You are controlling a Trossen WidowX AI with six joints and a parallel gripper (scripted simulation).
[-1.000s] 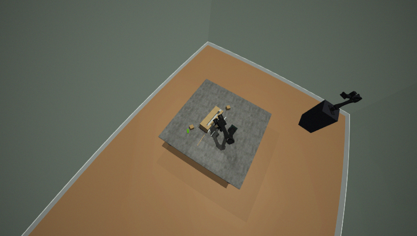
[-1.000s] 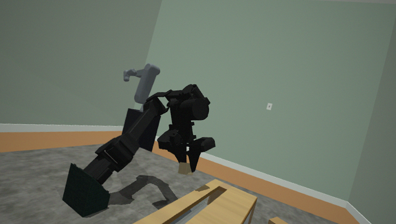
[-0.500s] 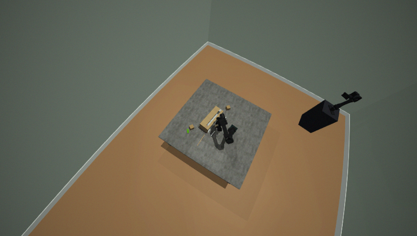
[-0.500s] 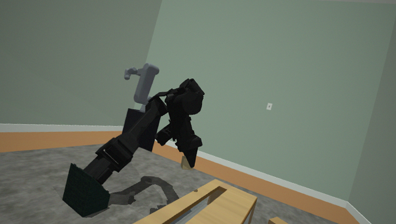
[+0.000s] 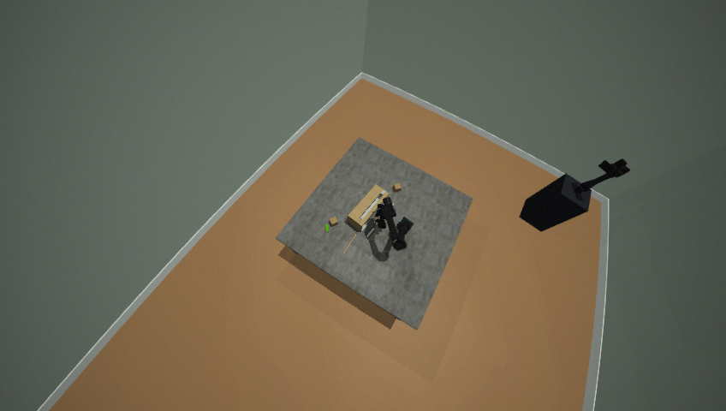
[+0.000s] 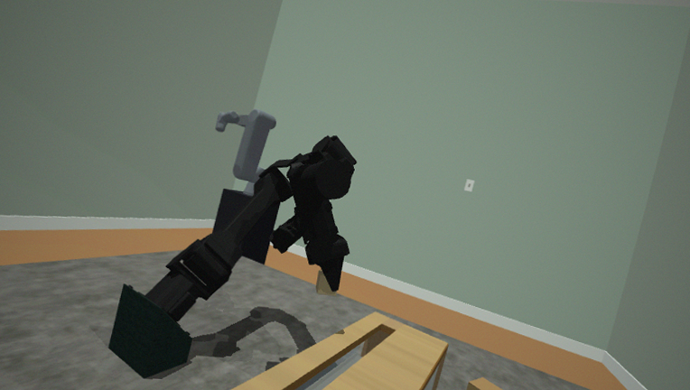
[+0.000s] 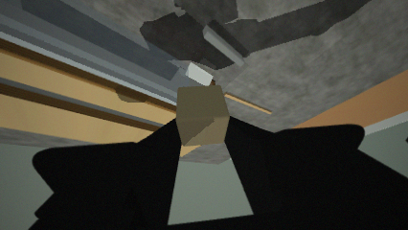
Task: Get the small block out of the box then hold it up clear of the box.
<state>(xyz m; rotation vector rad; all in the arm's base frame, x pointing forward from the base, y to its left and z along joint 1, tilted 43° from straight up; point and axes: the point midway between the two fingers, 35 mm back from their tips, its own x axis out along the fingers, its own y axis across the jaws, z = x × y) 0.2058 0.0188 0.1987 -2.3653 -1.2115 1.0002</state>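
My gripper tip is 10 mm to the left of the tan block, 10 mm below it and 10 mm past it. From my gripper tip the other things lie so: thin stick (230 mm to the left, 170 mm below, 60 mm ahead); wooden box (110 mm below, 100 mm to the right, 80 mm ahead).
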